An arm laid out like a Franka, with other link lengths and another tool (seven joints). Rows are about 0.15 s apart.
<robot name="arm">
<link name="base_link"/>
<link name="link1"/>
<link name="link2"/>
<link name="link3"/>
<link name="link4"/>
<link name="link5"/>
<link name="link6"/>
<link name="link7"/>
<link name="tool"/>
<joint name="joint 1" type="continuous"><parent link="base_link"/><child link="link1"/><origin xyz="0 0 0.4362"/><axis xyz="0 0 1"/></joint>
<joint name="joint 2" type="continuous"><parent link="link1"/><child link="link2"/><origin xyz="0 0 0" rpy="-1.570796 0 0"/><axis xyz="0 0 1"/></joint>
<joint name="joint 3" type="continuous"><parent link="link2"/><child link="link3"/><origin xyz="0 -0.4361 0" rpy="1.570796 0 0"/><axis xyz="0 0 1"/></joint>
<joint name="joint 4" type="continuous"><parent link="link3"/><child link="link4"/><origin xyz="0.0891 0 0" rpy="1.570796 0 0"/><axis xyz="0 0 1"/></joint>
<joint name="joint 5" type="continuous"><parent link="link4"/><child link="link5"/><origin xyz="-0.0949 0.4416 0" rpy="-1.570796 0 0"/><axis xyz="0 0 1"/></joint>
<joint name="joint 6" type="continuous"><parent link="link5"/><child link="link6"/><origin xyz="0 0 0" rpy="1.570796 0 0"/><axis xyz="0 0 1"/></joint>
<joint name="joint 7" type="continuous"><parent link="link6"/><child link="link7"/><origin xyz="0.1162 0 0" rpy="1.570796 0 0"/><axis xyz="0 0 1"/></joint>
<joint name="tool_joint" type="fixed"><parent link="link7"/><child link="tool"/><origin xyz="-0.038 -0.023 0.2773" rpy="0 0.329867 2.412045"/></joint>
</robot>
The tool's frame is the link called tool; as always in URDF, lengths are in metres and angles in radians. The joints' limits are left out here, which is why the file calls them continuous.
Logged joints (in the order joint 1, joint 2, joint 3, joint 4, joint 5, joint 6, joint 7), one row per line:
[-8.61, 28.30, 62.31, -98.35, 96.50, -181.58, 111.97]
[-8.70, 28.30, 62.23, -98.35, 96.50, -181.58, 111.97]
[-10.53, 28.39, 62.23, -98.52, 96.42, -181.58, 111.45]
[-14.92, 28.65, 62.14, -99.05, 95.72, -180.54, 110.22]
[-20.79, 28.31, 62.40, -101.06, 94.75, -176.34, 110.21]
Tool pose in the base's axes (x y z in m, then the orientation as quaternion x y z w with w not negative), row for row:
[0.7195, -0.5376, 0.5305, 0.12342, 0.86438, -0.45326, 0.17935]
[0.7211, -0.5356, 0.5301, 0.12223, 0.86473, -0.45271, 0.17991]
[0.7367, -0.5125, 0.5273, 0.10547, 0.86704, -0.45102, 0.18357]
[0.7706, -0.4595, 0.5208, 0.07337, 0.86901, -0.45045, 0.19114]
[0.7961, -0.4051, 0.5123, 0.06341, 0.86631, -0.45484, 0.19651]
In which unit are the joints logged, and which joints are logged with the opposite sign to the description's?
The joints are logged in degrees. Opposite sign: joint 1, joint 3, joint 5, joint 6.
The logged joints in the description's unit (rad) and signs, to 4 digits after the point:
[0.1503, 0.4939, -1.0875, -1.7165, -1.6842, 3.1692, 1.9542]
[0.1518, 0.4939, -1.0861, -1.7165, -1.6842, 3.1692, 1.9542]
[0.1838, 0.4955, -1.0861, -1.7195, -1.6828, 3.1692, 1.9452]
[0.2604, 0.5000, -1.0845, -1.7287, -1.6706, 3.1510, 1.9237]
[0.3629, 0.4941, -1.0891, -1.7638, -1.6537, 3.0777, 1.9235]

